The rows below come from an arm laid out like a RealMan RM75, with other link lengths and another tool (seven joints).
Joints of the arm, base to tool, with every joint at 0 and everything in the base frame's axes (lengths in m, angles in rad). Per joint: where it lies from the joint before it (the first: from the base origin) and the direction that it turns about. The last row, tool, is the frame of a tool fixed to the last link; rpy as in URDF.
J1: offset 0 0 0.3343 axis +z
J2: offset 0 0 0 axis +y
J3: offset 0 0 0.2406 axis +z
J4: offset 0 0 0 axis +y
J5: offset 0 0 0.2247 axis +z
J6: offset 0 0 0 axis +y
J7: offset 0 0 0.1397 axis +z
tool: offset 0.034 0.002 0.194 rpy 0 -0.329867 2.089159
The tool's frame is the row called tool.
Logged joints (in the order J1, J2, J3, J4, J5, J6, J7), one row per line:
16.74, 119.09, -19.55, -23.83, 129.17, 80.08, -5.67
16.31, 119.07, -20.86, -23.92, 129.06, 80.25, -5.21
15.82, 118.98, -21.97, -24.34, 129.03, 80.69, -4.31
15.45, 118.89, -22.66, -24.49, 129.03, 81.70, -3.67
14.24, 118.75, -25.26, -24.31, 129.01, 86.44, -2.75
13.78, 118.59, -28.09, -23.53, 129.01, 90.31, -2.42
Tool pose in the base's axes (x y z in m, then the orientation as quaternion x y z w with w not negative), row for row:
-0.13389, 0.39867, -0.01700, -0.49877, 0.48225, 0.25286, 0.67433
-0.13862, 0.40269, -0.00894, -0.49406, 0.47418, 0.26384, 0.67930
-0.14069, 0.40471, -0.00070, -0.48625, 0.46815, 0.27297, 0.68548
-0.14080, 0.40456, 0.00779, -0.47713, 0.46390, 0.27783, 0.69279
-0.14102, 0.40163, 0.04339, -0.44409, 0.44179, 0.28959, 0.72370
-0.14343, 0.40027, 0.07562, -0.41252, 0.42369, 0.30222, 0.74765
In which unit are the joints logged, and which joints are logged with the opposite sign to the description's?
The joints are logged in degrees. Opposite sign: J1, J2.
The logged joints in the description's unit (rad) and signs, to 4 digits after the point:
-0.2922, -2.0785, -0.3412, -0.4159, 2.2544, 1.3977, -0.0990
-0.2847, -2.0782, -0.3641, -0.4175, 2.2525, 1.4006, -0.0909
-0.2761, -2.0766, -0.3834, -0.4248, 2.2520, 1.4083, -0.0752
-0.2697, -2.0750, -0.3955, -0.4274, 2.2520, 1.4259, -0.0641
-0.2485, -2.0726, -0.4409, -0.4243, 2.2516, 1.5087, -0.0480
-0.2405, -2.0698, -0.4903, -0.4107, 2.2516, 1.5762, -0.0422

